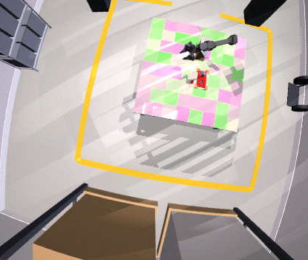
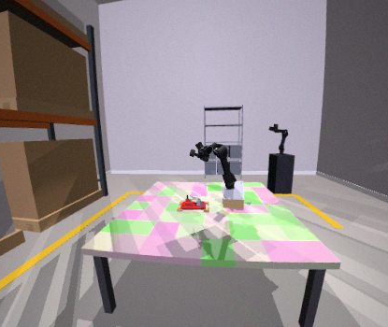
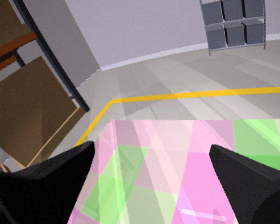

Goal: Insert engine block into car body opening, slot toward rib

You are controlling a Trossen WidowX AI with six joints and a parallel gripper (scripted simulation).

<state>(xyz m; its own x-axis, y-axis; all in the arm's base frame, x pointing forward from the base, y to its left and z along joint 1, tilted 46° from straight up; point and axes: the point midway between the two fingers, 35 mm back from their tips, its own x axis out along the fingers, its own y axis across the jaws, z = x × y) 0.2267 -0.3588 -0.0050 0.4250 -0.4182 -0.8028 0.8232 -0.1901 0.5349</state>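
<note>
My gripper tip is 1 cm past the grey striped engine block, 35 cm to the right of it and 32 cm above it.
</note>
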